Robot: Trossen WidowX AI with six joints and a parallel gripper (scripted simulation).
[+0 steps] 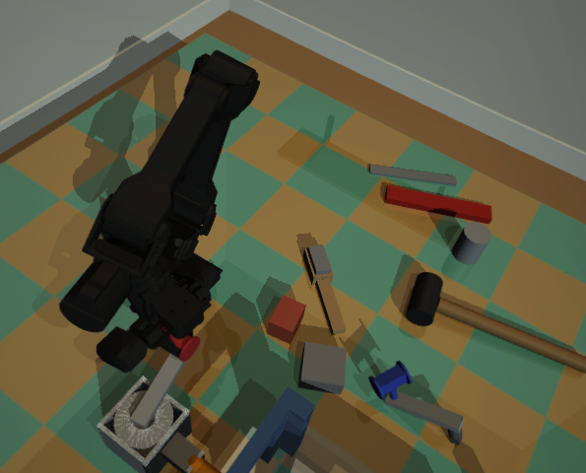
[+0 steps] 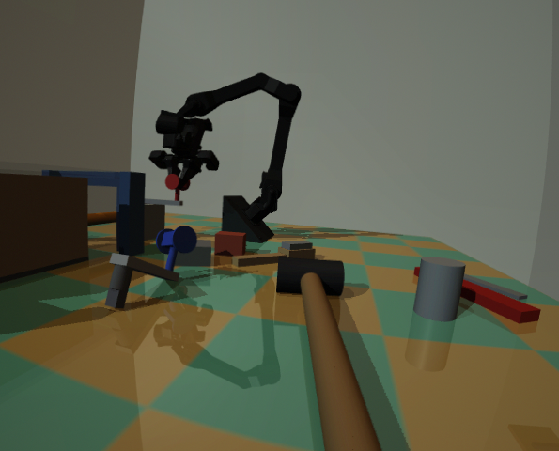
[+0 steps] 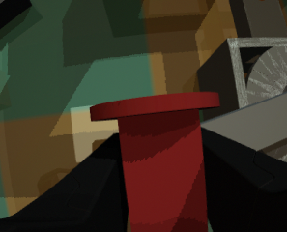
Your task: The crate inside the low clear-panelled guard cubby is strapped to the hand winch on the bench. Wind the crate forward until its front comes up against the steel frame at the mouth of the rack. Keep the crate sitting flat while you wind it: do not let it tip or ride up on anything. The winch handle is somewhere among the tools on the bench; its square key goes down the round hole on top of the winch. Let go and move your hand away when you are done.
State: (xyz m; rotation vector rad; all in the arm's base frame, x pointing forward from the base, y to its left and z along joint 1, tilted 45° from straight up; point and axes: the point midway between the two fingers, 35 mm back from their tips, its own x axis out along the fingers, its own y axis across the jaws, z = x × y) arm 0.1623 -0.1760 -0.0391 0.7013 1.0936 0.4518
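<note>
Right now the red-knobbed winch handle is 10 mm behind my gripper tip, 40 mm to the right of it and 30 mm below it. Also, from my gripper tip: red cylindrical grip 10 mm behind; then grey block 160 mm ahead, 150 mm to the left, 120 mm below; then boxy winch 10 mm behind, 110 mm to the right, 100 mm below.
</note>
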